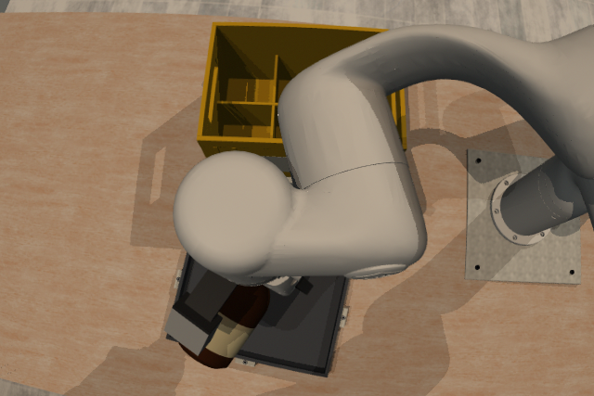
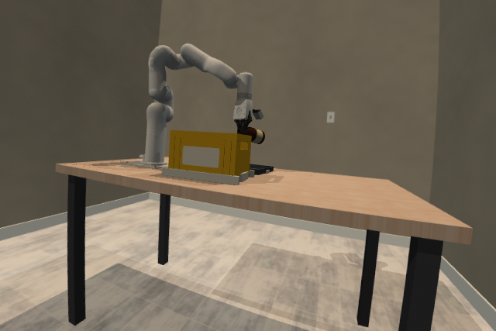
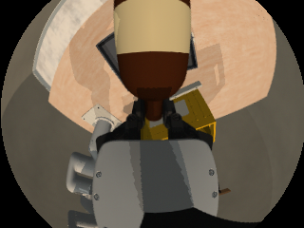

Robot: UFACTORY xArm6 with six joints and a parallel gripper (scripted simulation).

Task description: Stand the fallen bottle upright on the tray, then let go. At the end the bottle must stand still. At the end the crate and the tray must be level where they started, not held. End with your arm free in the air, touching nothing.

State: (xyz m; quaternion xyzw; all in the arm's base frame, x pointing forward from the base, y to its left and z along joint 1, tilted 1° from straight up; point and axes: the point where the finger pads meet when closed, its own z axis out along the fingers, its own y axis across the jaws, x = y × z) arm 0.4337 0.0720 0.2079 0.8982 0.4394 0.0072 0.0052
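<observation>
The brown bottle lies 3 cm ahead of my hand, 4 cm to the left of it and 2 cm below it. From my hand the other things lie so: yellow crate 7 cm behind, 24 cm to the right, 12 cm below; dark tray 2 cm ahead, 4 cm to the left, 19 cm below.
</observation>
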